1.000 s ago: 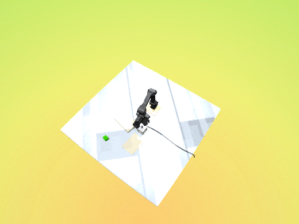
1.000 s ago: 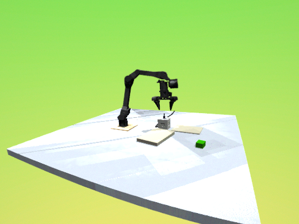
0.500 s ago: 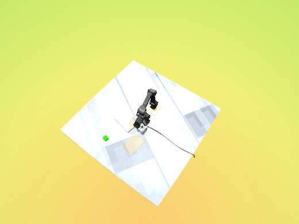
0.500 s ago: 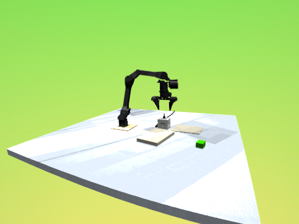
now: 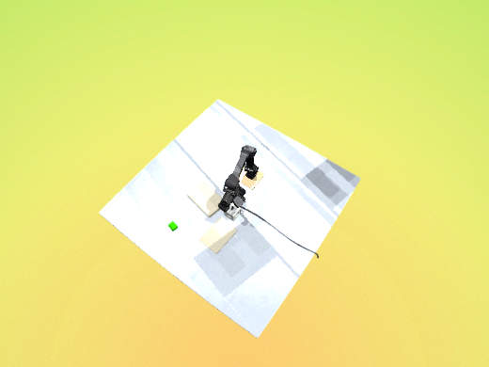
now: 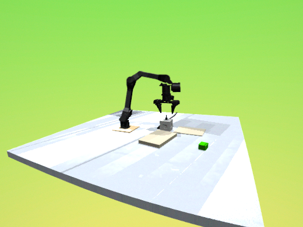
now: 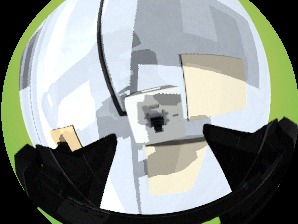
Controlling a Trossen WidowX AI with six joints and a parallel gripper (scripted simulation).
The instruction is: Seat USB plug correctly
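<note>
Now: gripper tip 30 mm above the usb plug. From my gripper tip the other things lie so: green block 300 mm ahead, 250 mm to the right, 110 mm below.
</note>
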